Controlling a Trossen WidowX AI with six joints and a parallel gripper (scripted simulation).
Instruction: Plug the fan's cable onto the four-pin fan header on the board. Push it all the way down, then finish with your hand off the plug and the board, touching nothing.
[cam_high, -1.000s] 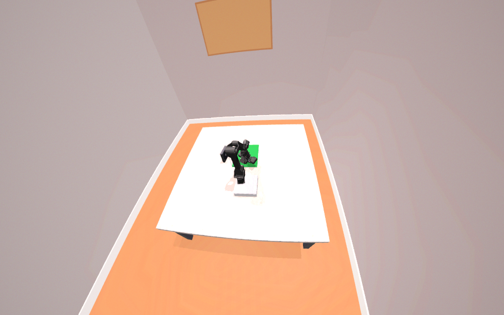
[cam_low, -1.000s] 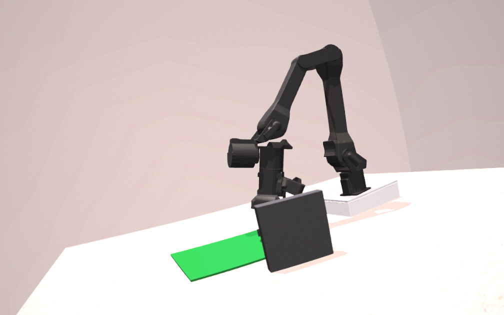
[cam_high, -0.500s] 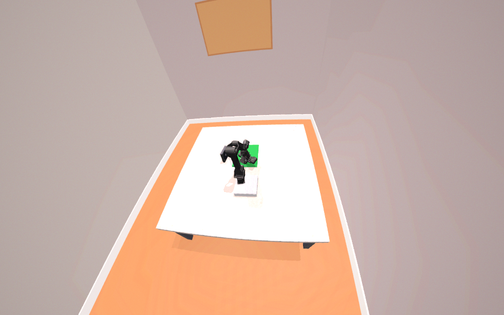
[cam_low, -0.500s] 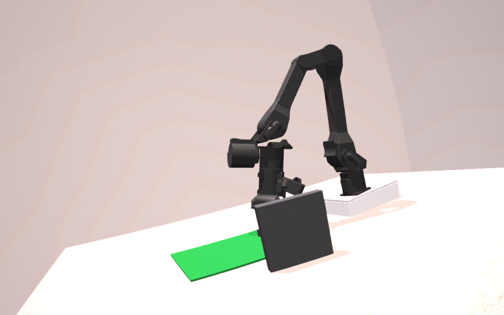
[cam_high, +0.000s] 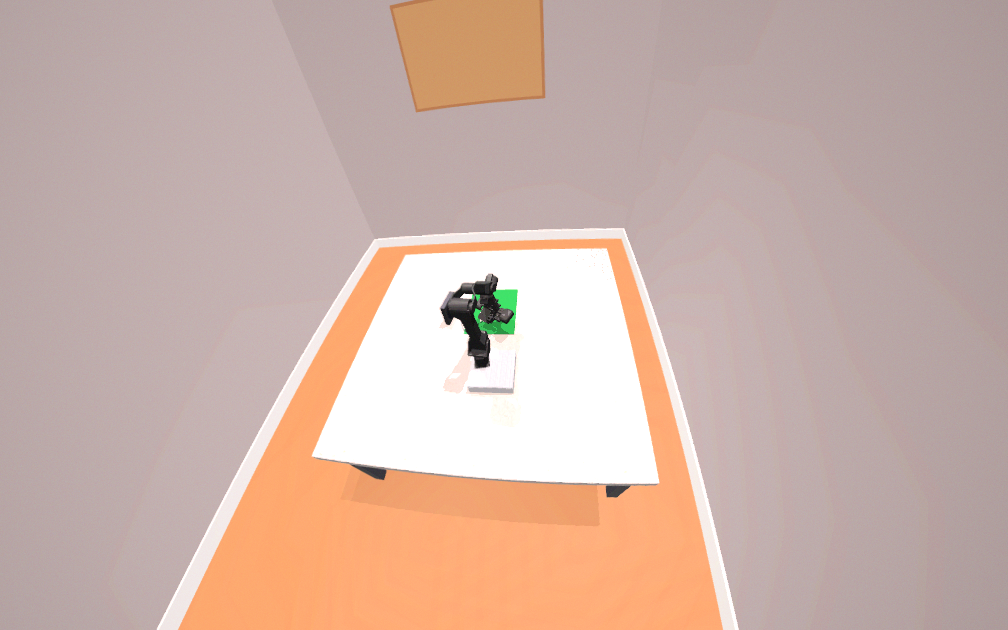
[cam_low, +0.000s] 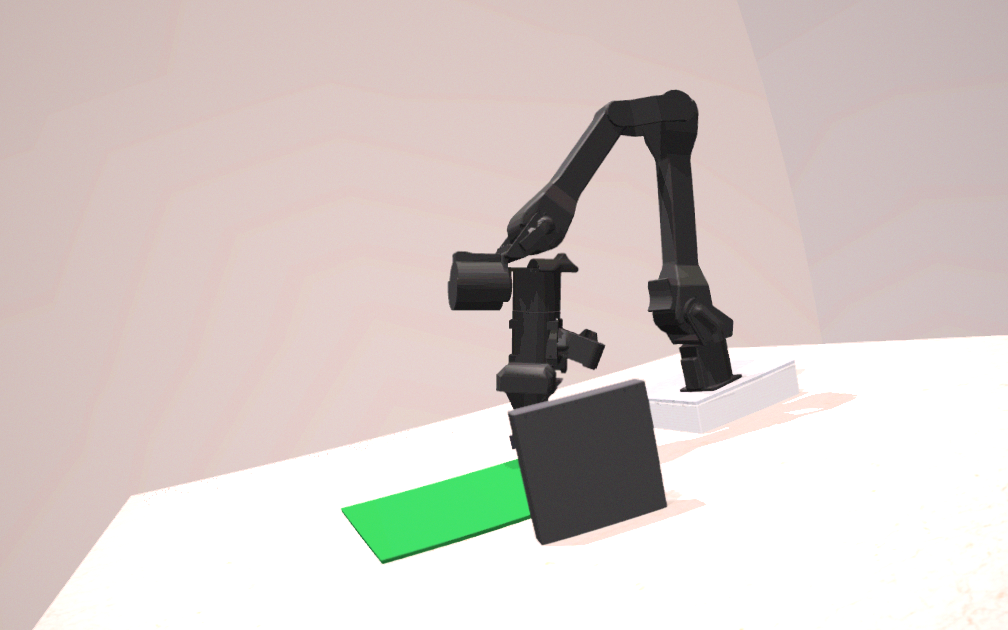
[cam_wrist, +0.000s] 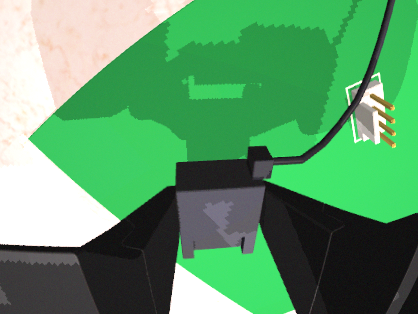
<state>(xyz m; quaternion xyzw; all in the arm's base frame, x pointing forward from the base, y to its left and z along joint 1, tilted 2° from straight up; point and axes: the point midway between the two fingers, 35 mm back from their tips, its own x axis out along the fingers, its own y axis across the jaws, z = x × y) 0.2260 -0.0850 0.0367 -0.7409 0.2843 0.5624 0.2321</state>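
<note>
Right now the green board is 10 cm ahead of my gripper tip, 5 cm below it and 3 cm to the left of it. From my gripper tip the other things lie so: white four-pin header (8 cm to the left, 5 cm ahead, 4 cm below); dark square fan (22 cm to the left, 9 cm ahead, 2 cm above); dark fan plug (1 cm ahead).
</note>
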